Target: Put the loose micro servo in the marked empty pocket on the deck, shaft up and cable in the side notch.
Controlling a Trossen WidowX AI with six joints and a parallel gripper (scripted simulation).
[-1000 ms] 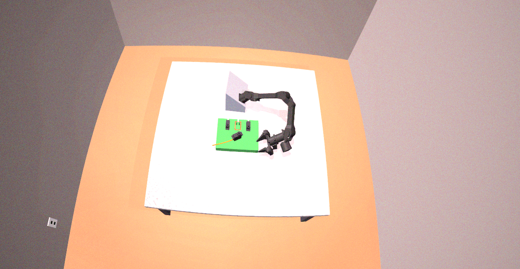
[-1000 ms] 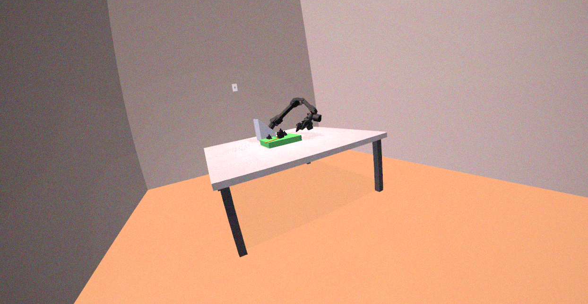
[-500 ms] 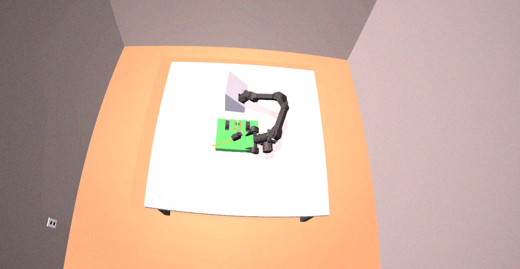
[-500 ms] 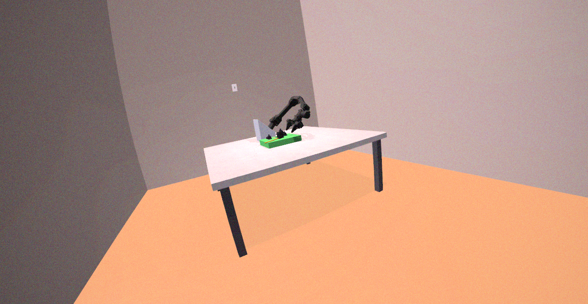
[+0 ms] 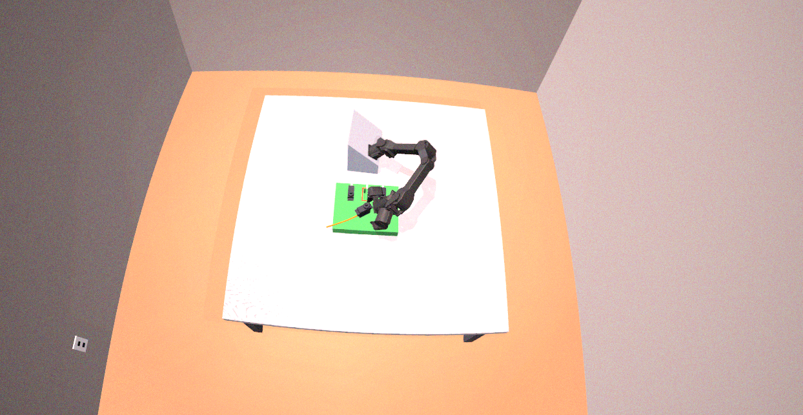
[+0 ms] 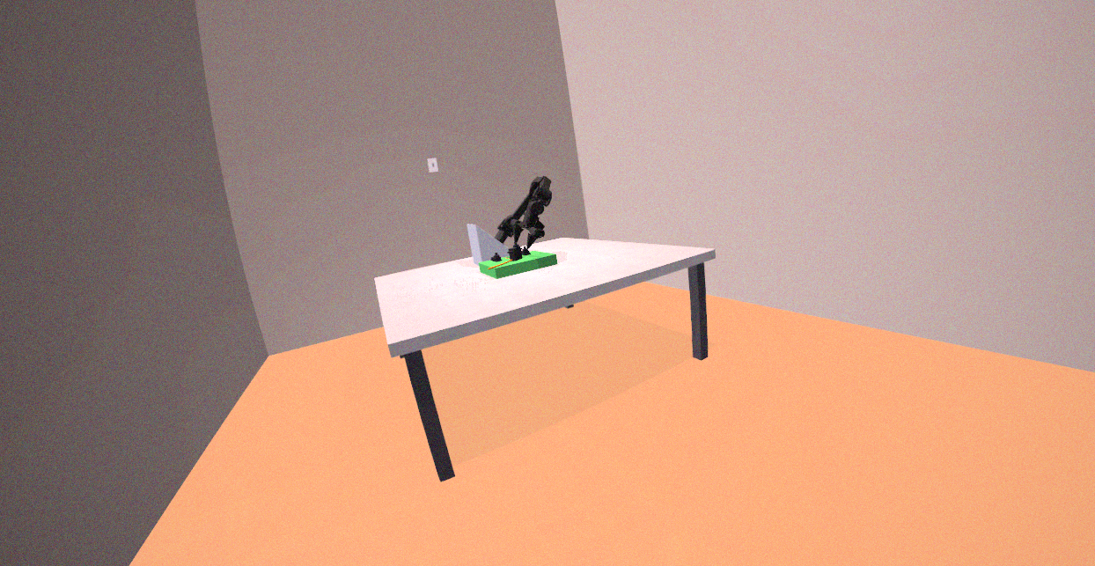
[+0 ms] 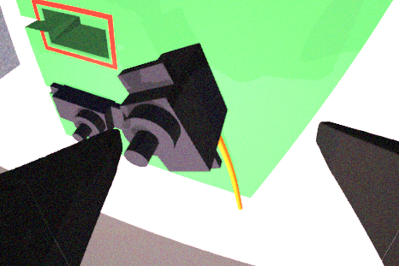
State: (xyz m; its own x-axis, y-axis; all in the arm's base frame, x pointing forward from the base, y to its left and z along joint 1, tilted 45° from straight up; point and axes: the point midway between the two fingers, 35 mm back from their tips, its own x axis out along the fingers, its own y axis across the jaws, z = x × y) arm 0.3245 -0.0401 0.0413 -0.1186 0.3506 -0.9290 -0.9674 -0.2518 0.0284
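The green deck is 90 mm below my gripper tip, 20 mm behind it and 10 mm to the right of it.
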